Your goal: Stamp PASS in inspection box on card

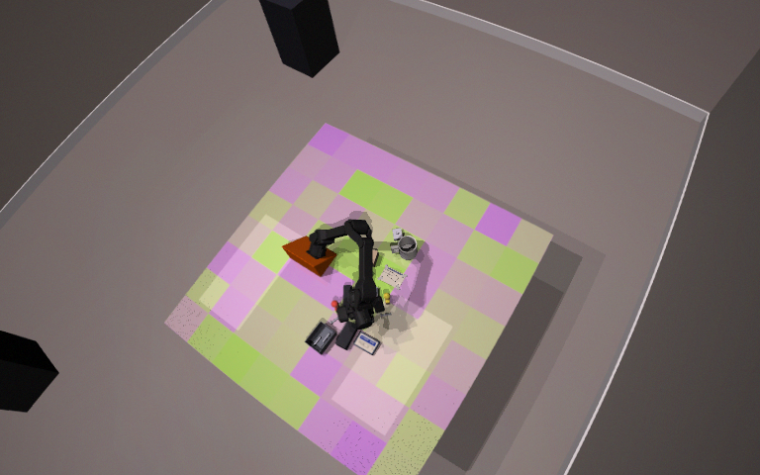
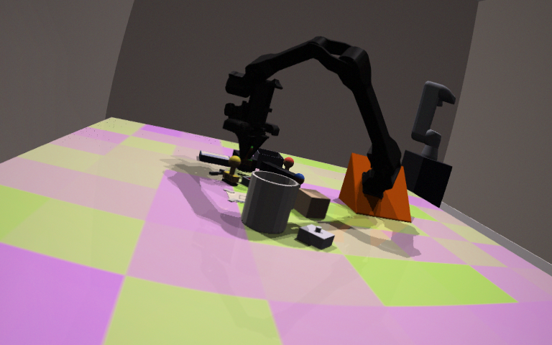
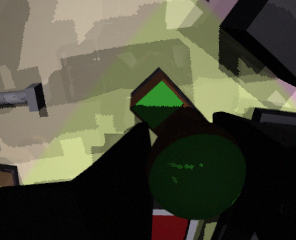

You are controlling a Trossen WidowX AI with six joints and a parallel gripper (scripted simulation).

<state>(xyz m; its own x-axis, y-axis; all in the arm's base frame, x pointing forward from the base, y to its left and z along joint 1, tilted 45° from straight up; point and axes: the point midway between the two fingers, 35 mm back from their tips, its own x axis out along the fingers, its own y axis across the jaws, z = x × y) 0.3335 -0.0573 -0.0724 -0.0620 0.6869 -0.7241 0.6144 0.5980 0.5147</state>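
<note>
Now: gripper tip 100 mm past the dark block, 30 mm above it and 10 mm to the right of it. Round my gripper tip: green-knobbed stamp right at my gripper tip; then red ink pad 90 mm to the left, 50 mm behind, 40 mm below; then yellow-knobbed stamp 120 mm to the left, 30 mm ahead, 20 mm below.
</note>
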